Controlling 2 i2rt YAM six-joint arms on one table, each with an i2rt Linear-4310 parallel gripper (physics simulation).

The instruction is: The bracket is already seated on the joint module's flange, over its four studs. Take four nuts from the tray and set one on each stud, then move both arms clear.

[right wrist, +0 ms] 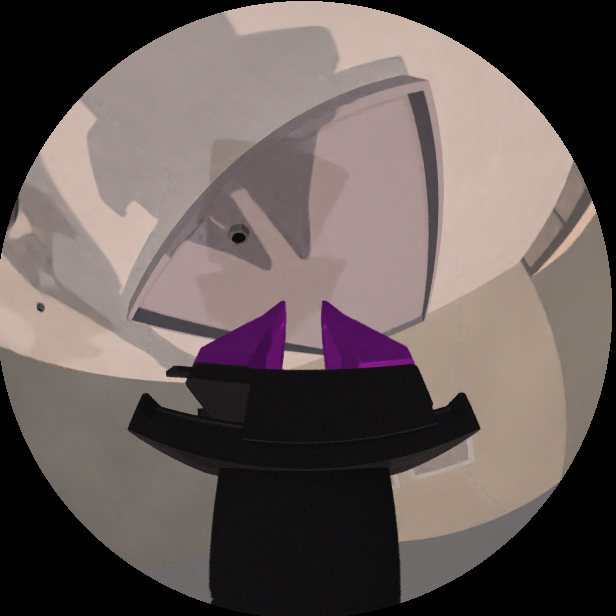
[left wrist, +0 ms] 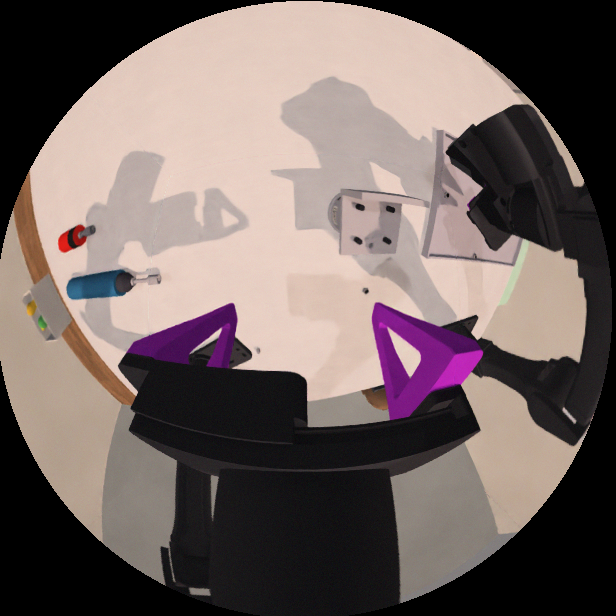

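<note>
In the left wrist view the grey bracket sits on the joint module and shows four dark spots at its studs; I cannot tell whether nuts sit on them. My left gripper is open and empty, hanging above the table in front of the bracket. The grey tray lies to the right of the bracket, with my right arm over it. In the right wrist view the tray holds one dark nut. My right gripper is shut with nothing between its fingers, above the tray's near edge.
A small dark nut lies loose on the table in front of the bracket; it also shows in the right wrist view. A red tool, a blue tool and a button box are at the far left table edge.
</note>
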